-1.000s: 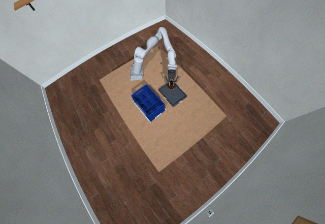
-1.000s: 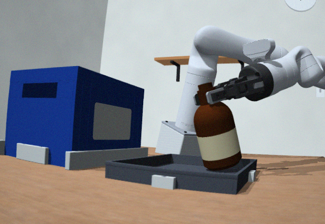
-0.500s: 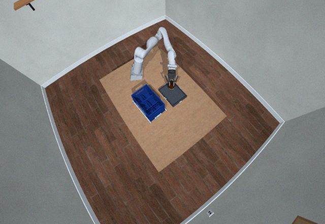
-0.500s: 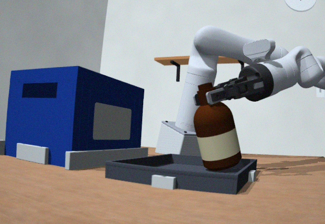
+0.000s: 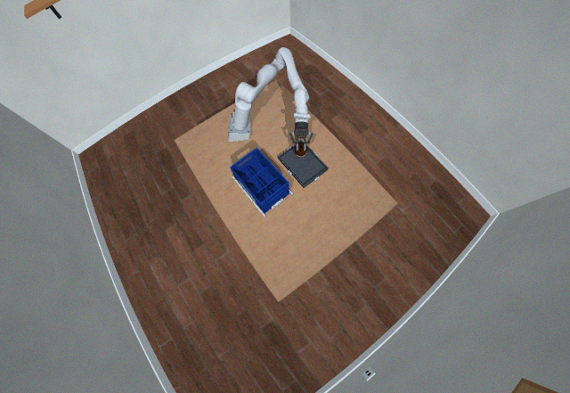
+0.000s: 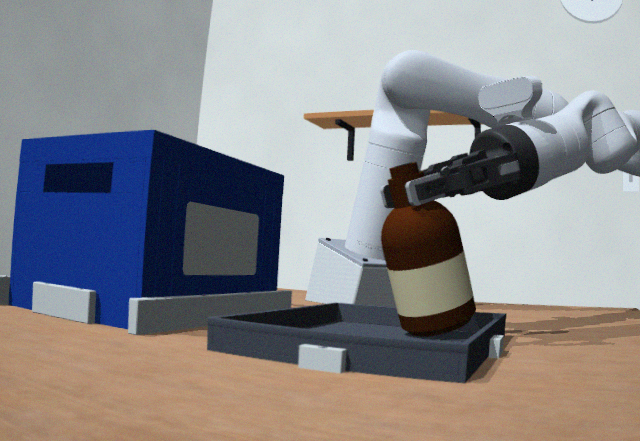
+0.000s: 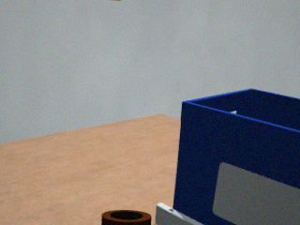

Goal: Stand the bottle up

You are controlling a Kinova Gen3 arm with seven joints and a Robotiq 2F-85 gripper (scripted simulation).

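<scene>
My hand is 5 cm above the brown bottle, 1 cm to the right of it and 1 cm past it. The rest, counted from my hand: blue crate: 29 cm to the right, 6 cm below, 3 cm behind; then tray: 13 cm below, 3 cm ahead, 1 cm to the right.
</scene>
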